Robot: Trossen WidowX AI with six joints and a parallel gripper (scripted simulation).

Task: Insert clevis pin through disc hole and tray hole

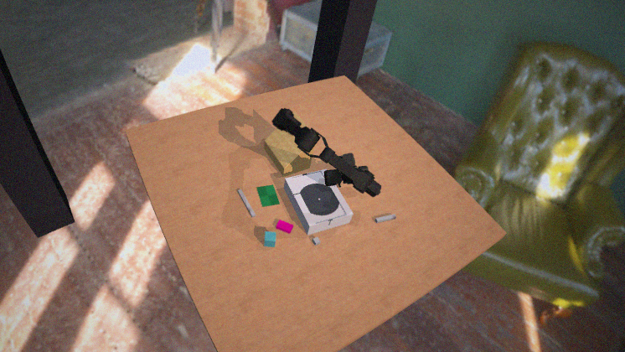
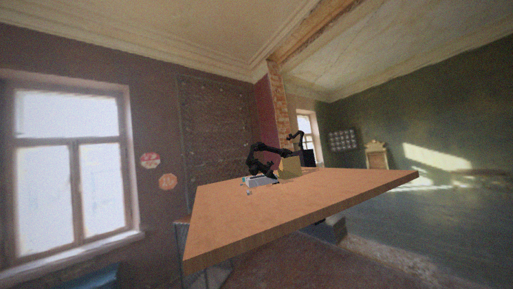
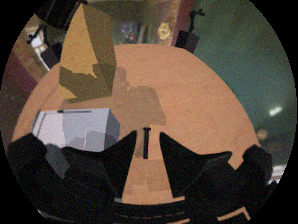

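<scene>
The dark clevis pin is 10 mm ahead of my gripper tip and 30 mm below it. From my gripper tip the other things lie so: green tile 80 mm behind, 300 mm to the right, 40 mm below; dark grey disc 70 mm ahead, 170 mm to the right, 20 mm above; rimmed tray 60 mm ahead, 160 mm to the right.
</scene>
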